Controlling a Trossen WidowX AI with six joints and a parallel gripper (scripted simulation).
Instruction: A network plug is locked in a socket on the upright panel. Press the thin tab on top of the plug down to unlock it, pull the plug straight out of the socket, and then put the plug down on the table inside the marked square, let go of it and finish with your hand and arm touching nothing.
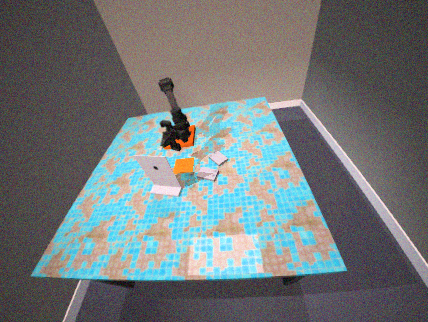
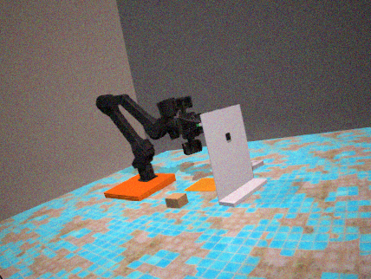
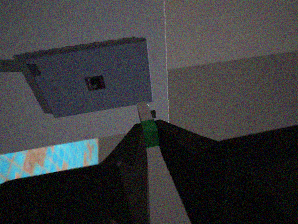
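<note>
Right now the green plug is 10 mm ahead of my gripper tip. Round my gripper tip: thin pale tab: 10 mm ahead; then white panel: 100 mm ahead, 10 mm to the right, 100 mm below; then orange marked square: 60 mm behind, 40 mm to the left, 210 mm below.
</note>
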